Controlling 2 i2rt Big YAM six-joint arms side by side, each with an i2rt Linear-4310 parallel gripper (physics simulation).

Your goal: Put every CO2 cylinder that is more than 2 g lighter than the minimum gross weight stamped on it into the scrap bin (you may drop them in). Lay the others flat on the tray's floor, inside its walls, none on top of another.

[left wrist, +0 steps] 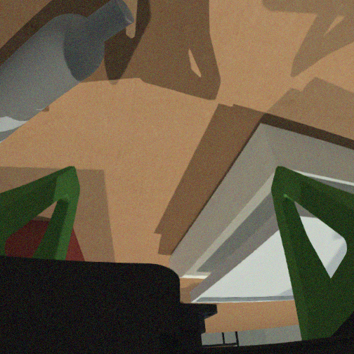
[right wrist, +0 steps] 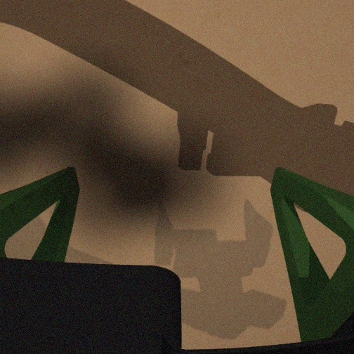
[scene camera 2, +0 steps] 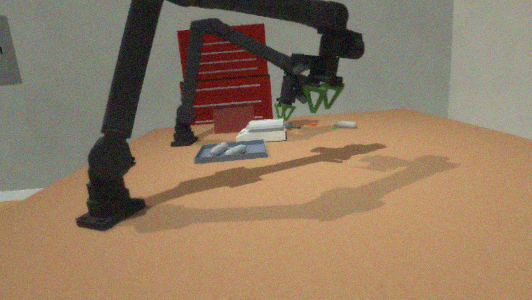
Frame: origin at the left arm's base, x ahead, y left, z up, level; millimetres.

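Seen in the pictures: right gripper, fingertip midpoint: point(scene camera 2: 320, 110); left arm's base, origin of the base link: point(scene camera 2: 185, 143); right arm's base, origin of the base link: point(scene camera 2: 113, 215).
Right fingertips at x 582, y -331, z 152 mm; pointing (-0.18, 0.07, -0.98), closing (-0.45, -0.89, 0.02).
Offsets run from my right fingertips to a thing's top centre. "spot": to the spot under its first point.
Two pale cylinders @(dx -361, dy +125, dz -118 mm) point(scene camera 2: 219, 149) @(dx -287, dy +95, dz -119 mm) point(scene camera 2: 236, 150) lie side by side in the blue-grey tray @(spot: dx -391, dy +17, dz -142 mm) point(scene camera 2: 200, 160). A grey cylinder @(dx -155, dy +592, dz -122 mm) point(scene camera 2: 290, 125) point(left wrist: 47, 65) lies on the table behind the scale, its neck towards the top of the left wrist view. Another pale cylinder @(dx +126, dy +504, dz -122 mm) point(scene camera 2: 346, 124) lies farther right. Stamped markings are not legible. The dark red scrap bin @(dx -421, dy +605, dz -32 mm) point(scene camera 2: 233, 119) point(left wrist: 25, 242) stands behind the tray. My left gripper point(scene camera 2: 283, 118) point(left wrist: 175, 177) is open and empty above the table near the scale and grey cylinder. My right gripper point(scene camera 2: 321, 109) point(right wrist: 174, 178) is open and empty, high above the table.
The white scale @(spot: dx -223, dy +276, dz -123 mm) point(scene camera 2: 262, 135) point(left wrist: 227, 192) stands between the tray and the grey cylinder; no cylinder shows on its visible top. A small orange item @(dx -18, dy +605, dz -143 mm) point(scene camera 2: 313, 124) and a small green item @(dx +79, dy +491, dz -148 mm) point(scene camera 2: 335, 128) lie at the back. A red tool chest point(scene camera 2: 227, 80) stands behind the bin.
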